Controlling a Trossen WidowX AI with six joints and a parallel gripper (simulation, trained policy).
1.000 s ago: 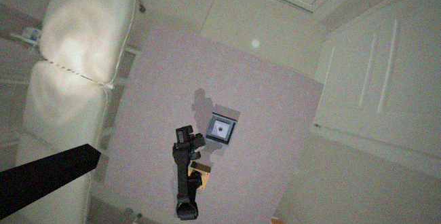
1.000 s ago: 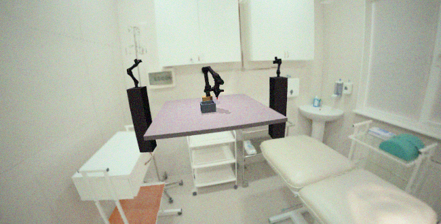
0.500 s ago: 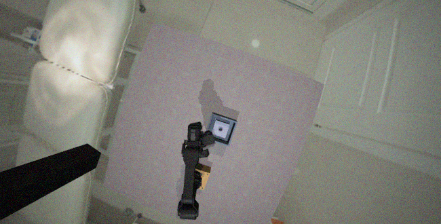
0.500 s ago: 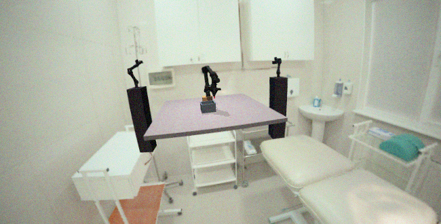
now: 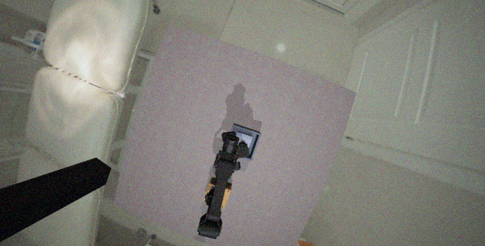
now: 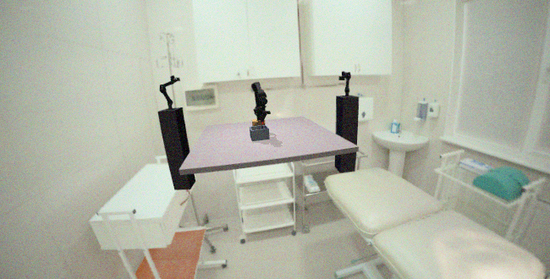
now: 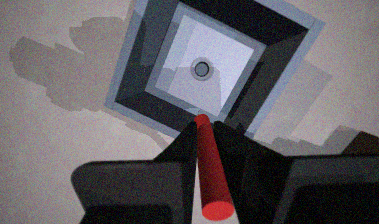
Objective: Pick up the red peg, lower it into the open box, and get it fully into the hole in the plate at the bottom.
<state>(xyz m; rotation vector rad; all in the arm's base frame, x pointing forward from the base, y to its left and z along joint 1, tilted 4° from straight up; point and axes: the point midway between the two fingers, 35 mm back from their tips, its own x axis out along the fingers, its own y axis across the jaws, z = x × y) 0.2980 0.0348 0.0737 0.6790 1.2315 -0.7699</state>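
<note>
Right now the grey box is 12 cm below my gripper tip, 3 cm to the right of it and 3 cm ahead of it. From my gripper tip the other things lie so: red peg 1 cm to the left, 1 cm behind, 1 cm above.
</note>
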